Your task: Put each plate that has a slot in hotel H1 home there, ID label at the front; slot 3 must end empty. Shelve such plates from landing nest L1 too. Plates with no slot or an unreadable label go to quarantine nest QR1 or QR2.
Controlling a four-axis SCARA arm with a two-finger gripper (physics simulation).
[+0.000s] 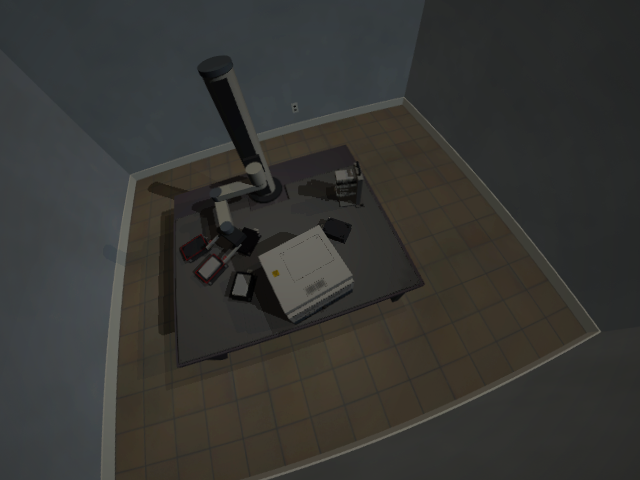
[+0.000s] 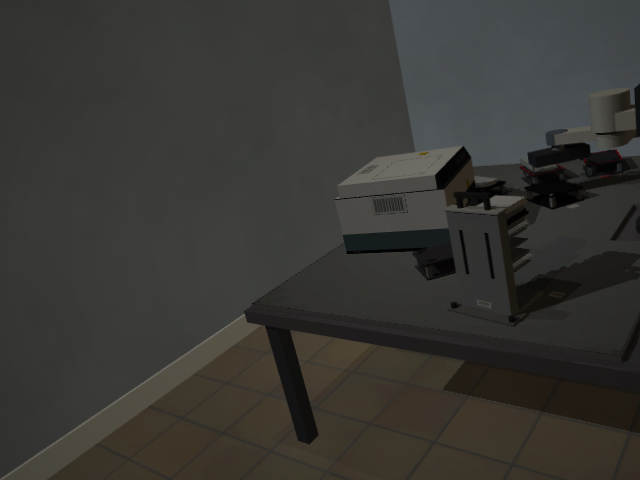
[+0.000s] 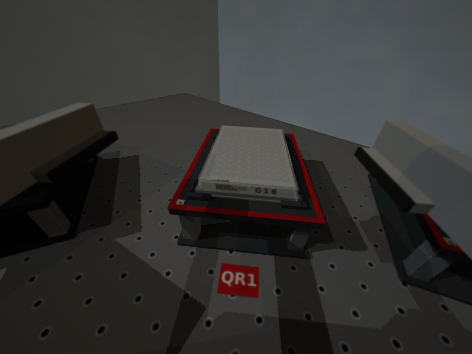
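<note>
My gripper is open and empty. Its fingers stand wide on either side of a white plate, short of it and not touching. The plate lies flat in red-rimmed nest QR1; its front label reads G16. Red-rimmed nest QR2 shows no plate. Landing nest L1 bears a pale plate, its label unreadable here. Hotel H1 stands upright, with pale edges at its open side; slot contents are unclear.
A large white instrument stands beside L1. A black nest lies between it and the hotel. Another black nest lies close to the gripper's hand. The arm's column rises at the table's back.
</note>
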